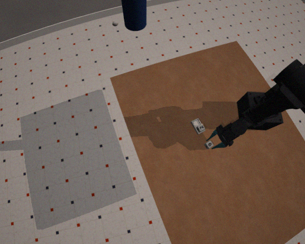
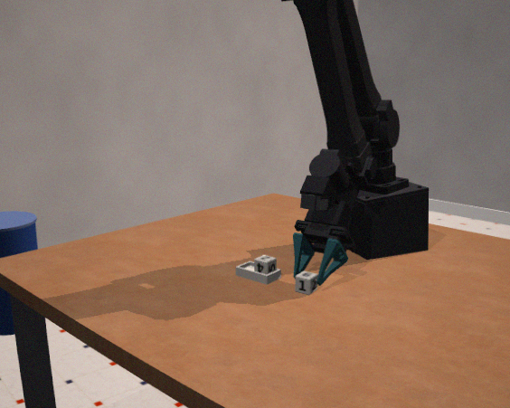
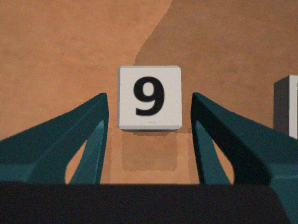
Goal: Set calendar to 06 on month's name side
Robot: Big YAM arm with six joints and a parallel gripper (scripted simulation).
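My hand is 10 mm short of the white digit cube and 10 mm above it. The rest, counted from my hand: white tray: 30 mm ahead, 100 mm to the right, 10 mm below.
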